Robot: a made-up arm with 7 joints.
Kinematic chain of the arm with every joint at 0, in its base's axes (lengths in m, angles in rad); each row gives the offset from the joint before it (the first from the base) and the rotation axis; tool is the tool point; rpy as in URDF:
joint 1: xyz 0 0 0 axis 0.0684 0.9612 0.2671
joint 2: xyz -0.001 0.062 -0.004 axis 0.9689 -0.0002 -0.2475
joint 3: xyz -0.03 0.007 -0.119 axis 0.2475 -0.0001 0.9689
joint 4: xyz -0.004 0 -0.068 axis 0.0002 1 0
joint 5: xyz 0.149 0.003 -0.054 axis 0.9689 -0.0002 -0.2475
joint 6: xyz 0.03 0 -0.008 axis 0.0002 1 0
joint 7: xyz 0.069 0 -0.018 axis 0.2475 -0.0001 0.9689
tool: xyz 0 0 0 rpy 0 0.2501 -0.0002
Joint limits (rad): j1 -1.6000..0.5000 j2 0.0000..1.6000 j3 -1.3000..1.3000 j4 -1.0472..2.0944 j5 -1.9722..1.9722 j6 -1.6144..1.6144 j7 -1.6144..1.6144
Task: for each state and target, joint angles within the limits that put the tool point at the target. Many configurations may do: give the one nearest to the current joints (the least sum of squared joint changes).
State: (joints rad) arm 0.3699 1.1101 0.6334 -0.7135 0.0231 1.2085 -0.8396
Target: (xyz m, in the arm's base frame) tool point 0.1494 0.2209 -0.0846
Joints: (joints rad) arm 0.4888 1.0329 0.4726 -0.8138 -0.0278 1.2218 -0.8396
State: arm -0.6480 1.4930 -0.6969 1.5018 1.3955 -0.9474 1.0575
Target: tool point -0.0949 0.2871 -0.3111
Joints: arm -0.0030 0.7927 -0.7969 1.4052 1.3767 -1.4425 1.0575
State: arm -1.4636 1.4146 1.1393 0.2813 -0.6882 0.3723 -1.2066
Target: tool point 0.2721 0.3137 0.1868
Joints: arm -1.4277 0.9037 0.7552 0.3872 -0.7203 0.4684 -1.2066
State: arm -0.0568 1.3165 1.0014 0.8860 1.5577 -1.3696 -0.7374
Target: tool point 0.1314 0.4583 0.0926
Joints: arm -0.2801 1.6000 1.0592 1.0446 1.6381 -0.7657 -0.7374
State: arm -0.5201 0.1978 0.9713 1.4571 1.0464 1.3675 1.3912
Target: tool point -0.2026 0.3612 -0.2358
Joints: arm 0.2629 0.6852 1.0007 1.3760 1.0705 0.9578 1.3912
